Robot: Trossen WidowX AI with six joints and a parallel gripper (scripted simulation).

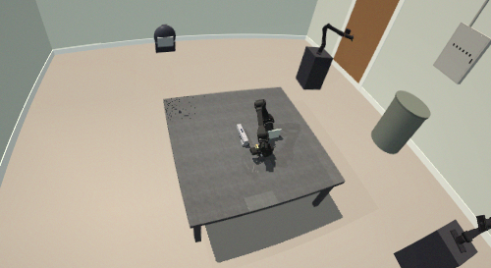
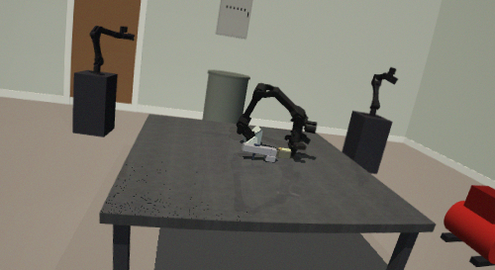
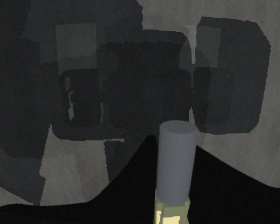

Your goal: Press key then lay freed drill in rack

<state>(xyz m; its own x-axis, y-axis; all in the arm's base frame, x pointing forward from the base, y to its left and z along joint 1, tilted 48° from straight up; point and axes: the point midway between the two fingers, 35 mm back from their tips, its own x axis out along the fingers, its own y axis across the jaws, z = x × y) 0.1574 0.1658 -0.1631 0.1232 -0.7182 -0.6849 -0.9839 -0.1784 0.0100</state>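
The drill is 4 cm to the right of my gripper tip and 4 cm above it. Also, from my gripper tip: dark blue key (23 cm to the right, 11 cm ahead, 5 cm above).
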